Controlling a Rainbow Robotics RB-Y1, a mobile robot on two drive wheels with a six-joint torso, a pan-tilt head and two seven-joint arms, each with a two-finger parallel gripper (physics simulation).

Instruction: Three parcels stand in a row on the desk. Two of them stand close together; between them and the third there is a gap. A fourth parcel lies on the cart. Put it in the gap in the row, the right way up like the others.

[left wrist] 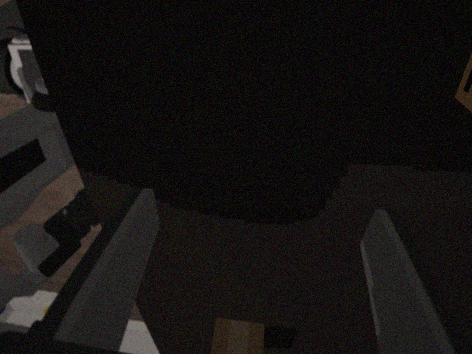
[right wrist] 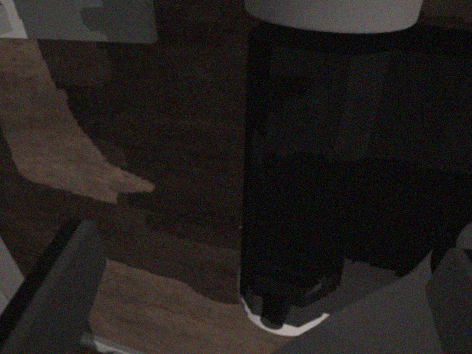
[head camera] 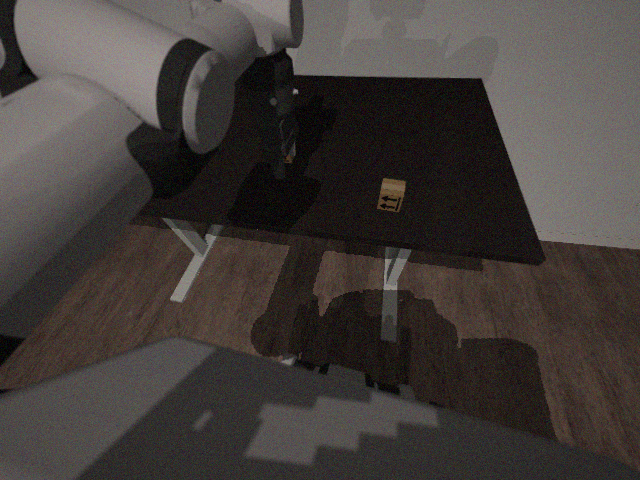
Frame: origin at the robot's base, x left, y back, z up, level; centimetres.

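Seen in the pictures: left gripper, fingertip midpoint: (left wrist: 261, 217) (head camera: 286, 165); right gripper, fingertip midpoint: (right wrist: 269, 256).
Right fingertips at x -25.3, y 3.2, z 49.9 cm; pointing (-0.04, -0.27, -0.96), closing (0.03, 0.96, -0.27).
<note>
Offsets run from my right fingertips to a thing's top centre. Level surfaces: height alone.
One parcel @(dz +50.2, dx +22.5, dy -39.4 cm) (head camera: 391, 195), tan cardboard, is on the dark desk @(dz +45.2 cm) (head camera: 423, 129), right of the left gripper; its printed arrows point sideways to the left. A sliver of another parcel @(dz +50.2, dx +53.0, dy -51.6 cm) (head camera: 290, 159) shows behind the left fingers. In the left wrist view, a parcel (left wrist: 237, 337) shows at the bottom edge, beyond and between the fingers, and part of a parcel (left wrist: 465, 95) at the right edge. My left gripper (head camera: 285, 161) (left wrist: 261, 217) is open and empty, low over the desk. My right gripper (right wrist: 269, 256) is open and empty, away from the desk. The cart cannot be made out.
The desk's white legs (head camera: 390, 310) stand on the wooden floor @(dz -49.8 cm) (head camera: 232, 320). A pale wall (head camera: 568, 129) is behind the desk. The left arm (head camera: 103, 62) hides the desk's left part. A whitish object (left wrist: 30, 307) shows at lower left in the left wrist view.
</note>
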